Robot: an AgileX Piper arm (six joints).
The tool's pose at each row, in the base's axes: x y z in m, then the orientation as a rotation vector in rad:
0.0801 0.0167 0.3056 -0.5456 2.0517 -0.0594
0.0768 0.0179 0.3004 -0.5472 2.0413 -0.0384
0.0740 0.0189 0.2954 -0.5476 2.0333 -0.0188
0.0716 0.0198 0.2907 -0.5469 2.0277 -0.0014
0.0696 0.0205 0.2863 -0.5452 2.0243 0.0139
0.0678 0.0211 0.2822 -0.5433 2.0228 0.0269
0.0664 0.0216 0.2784 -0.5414 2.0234 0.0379
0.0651 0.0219 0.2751 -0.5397 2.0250 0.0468
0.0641 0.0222 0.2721 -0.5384 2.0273 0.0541
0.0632 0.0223 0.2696 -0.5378 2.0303 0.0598
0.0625 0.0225 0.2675 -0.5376 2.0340 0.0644
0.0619 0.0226 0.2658 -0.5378 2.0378 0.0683
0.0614 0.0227 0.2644 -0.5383 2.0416 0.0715
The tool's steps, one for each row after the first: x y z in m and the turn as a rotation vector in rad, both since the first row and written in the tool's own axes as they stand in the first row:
0.0051 0.0036 0.0002 -0.0135 -0.0139 0.0056
0.0100 0.0068 0.0007 -0.0259 -0.0254 0.0118
0.0144 0.0097 0.0013 -0.0368 -0.0341 0.0184
0.0186 0.0122 0.0020 -0.0462 -0.0404 0.0252
0.0224 0.0144 0.0028 -0.0542 -0.0444 0.0315
0.0259 0.0163 0.0037 -0.0612 -0.0461 0.0374
0.0290 0.0179 0.0044 -0.0669 -0.0463 0.0424
0.0318 0.0193 0.0052 -0.0718 -0.0455 0.0466
0.0341 0.0204 0.0058 -0.0760 -0.0436 0.0498
0.0360 0.0214 0.0063 -0.0797 -0.0409 0.0524
0.0376 0.0221 0.0067 -0.0831 -0.0378 0.0544
0.0389 0.0227 0.0071 -0.0862 -0.0346 0.0560

